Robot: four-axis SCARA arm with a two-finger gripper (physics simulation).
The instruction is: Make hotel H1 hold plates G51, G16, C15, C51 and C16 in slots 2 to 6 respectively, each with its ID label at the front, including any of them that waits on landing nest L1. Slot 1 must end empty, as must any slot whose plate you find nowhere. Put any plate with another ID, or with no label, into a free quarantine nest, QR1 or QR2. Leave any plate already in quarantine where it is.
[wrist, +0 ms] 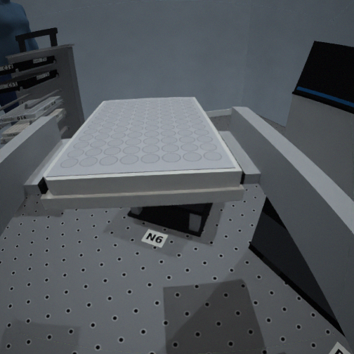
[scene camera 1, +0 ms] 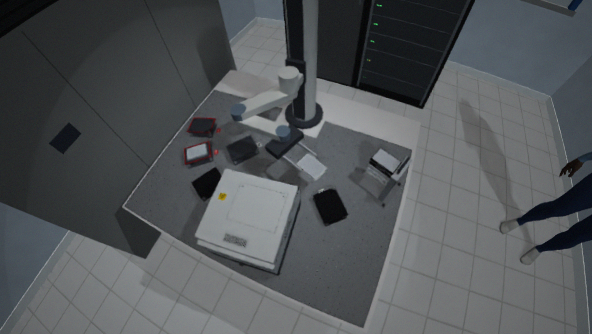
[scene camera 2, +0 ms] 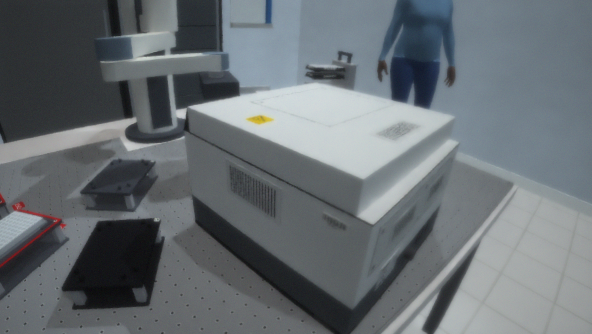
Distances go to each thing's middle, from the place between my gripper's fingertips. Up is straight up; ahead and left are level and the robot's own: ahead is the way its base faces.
Labels:
Now: hand 100 mm short of the black nest N6 (scene camera 1: 330, 205), 160 mm to the right of it and 150 mm above it. The rest, counted from my hand: landing nest L1 (scene camera 2: 115, 249): 230 mm ahead, 500 mm to the right, 150 mm below; hotel H1 (wrist: 67, 81): 110 mm behind, 410 mm to the left, 70 mm below; dark regrip nest RG (scene camera 2: 133, 171): 40 mm behind, 440 mm to the right, 150 mm below.

